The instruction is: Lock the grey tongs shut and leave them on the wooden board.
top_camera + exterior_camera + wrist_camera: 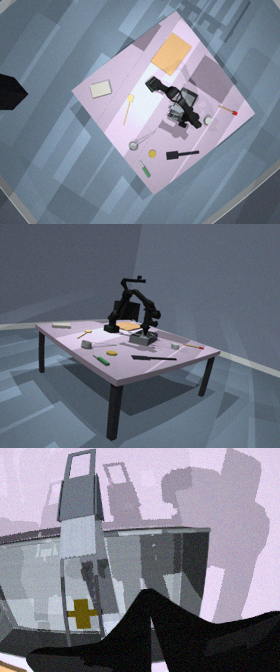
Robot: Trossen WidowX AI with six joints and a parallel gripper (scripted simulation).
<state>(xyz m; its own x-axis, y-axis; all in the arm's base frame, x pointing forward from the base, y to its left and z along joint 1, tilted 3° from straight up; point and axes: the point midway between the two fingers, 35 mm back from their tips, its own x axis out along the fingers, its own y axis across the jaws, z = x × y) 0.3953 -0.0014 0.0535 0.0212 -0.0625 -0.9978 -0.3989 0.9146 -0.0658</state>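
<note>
Right now my gripper tip is 1 cm past the yellow tab, 4 cm to the right of it and 3 cm below it. From my gripper tip the other things lie so: black spatula 27 cm ahead, 25 cm to the right, 7 cm below; then roasting tin 6 cm behind, 8 cm to the left, 4 cm below; then white cup 21 cm ahead, 16 cm to the left, 5 cm below.
</note>
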